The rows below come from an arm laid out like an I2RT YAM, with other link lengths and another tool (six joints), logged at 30 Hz.
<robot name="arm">
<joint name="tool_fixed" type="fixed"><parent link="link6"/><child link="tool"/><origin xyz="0.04 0.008 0.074" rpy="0 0.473 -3.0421"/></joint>
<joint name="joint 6" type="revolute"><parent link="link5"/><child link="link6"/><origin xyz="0.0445 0 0.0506" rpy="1.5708 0 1.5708"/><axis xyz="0 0 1"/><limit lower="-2.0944" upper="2.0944"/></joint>
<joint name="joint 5" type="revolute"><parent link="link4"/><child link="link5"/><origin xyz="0.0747 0.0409 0.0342" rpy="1.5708 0 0"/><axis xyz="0 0 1"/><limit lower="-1.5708" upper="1.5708"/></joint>
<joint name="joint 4" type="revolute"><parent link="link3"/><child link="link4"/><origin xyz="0.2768 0.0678 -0.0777" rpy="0 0 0"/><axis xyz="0 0 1"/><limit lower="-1.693" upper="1.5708"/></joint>
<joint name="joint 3" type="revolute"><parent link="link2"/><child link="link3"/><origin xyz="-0.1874 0 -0.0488" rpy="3.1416 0 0"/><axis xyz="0 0 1"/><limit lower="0" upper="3.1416"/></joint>
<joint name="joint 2" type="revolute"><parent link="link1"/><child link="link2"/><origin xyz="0.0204 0.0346 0.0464" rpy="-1.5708 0 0"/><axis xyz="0 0 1"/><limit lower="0" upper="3.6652"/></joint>
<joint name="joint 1" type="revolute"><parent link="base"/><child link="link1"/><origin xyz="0 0 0.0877" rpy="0 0 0"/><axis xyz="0 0 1"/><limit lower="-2.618" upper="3.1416"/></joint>
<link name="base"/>
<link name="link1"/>
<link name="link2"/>
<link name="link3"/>
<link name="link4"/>
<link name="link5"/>
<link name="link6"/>
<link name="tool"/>
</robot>
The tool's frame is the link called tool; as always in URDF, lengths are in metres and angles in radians.
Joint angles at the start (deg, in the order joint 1, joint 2, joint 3, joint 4, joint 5, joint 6):
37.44, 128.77, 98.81, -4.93, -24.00, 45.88
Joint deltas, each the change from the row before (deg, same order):
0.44, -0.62, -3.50, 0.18, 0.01, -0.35
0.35, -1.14, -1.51, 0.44, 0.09, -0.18
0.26, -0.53, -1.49, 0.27, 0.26, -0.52
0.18, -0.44, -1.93, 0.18, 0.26, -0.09
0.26, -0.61, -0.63, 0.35, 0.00, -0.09
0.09, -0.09, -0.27, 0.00, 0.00, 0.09
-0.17, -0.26, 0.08, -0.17, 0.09, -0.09
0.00, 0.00, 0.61, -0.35, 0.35, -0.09
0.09, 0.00, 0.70, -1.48, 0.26, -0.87
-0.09, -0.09, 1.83, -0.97, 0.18, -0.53
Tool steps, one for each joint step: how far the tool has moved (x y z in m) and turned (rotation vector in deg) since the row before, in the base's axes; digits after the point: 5 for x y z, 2 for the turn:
-0.01287, -0.00498, -0.01841, -1.77, 1.86, 0.62
-0.00466, 0.00010, 0.00069, -0.06, -0.23, 0.38
-0.00473, -0.00174, -0.00495, -0.72, 0.04, 0.35
-0.00645, -0.00380, -0.00892, -0.97, 0.85, 0.03
-0.00219, 0.00118, 0.00179, 0.18, -0.33, 0.31
-0.00146, -0.00008, -0.00106, -0.09, 0.21, 0.04
0.00160, -0.00097, 0.00241, 0.04, -0.24, -0.19
0.00202, 0.00064, 0.00329, -0.04, -0.41, -0.22
-0.00027, -0.00047, 0.00167, -0.89, -0.15, 0.40
0.00551, 0.00256, 0.01125, 0.34, -1.21, 0.08

